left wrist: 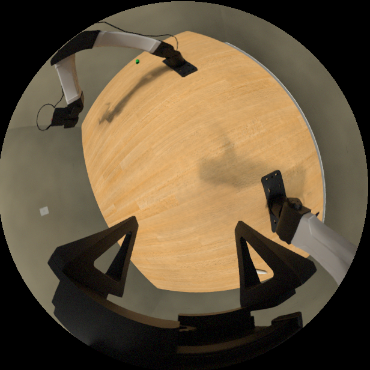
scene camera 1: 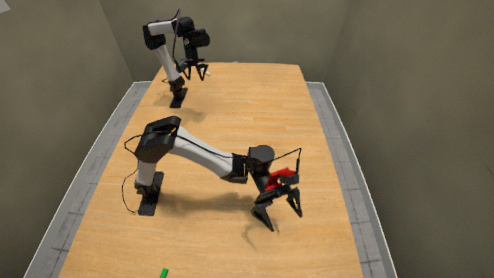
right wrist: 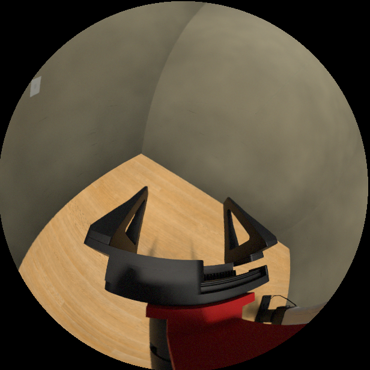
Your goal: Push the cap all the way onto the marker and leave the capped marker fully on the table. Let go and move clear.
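Pixels of known places: left gripper, fingertip midpoint: (scene camera 1: 195,80); right gripper, fingertip midpoint: (scene camera 1: 287,224); left arm's base, link origin: (scene camera 1: 179,97); right arm's base, link origin: (scene camera 1: 151,192).
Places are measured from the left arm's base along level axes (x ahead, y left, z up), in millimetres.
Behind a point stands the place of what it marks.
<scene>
The white marker (scene camera 1: 208,73) {x 142, y 270, z 12 mm} (left wrist: 261,272) lies on the table near its far edge, partly hidden by a finger in both views. The green cap (scene camera 1: 164,273) {x 180, y -919, z 18 mm} (left wrist: 137,61) is apart from it, at the bottom edge of the scene view, where part of it shows. My left gripper (scene camera 1: 196,79) {x 180, y -146, z 224 mm} (left wrist: 186,225) is open and empty, pointing down above the far left part of the table, just left of the marker in the scene view. My right gripper (scene camera 1: 287,223) {x 558, y -774, z 203 mm} (right wrist: 188,195) is open and empty, low over the near right part of the table, away from the cap and marker.
The wooden table (scene camera 1: 235,105) {x 361, y -63, z 0 mm} (left wrist: 200,115) (right wrist: 65,260) has walls around it and a grey border (scene camera 1: 345,180) along its sides. The left arm base (scene camera 1: 178,98) {x 8, y -30, z 20 mm} (left wrist: 273,182) and the right arm base (scene camera 1: 150,200) {x 53, y -664, z 10 mm} (left wrist: 185,69) stand along the left side in the scene view.
</scene>
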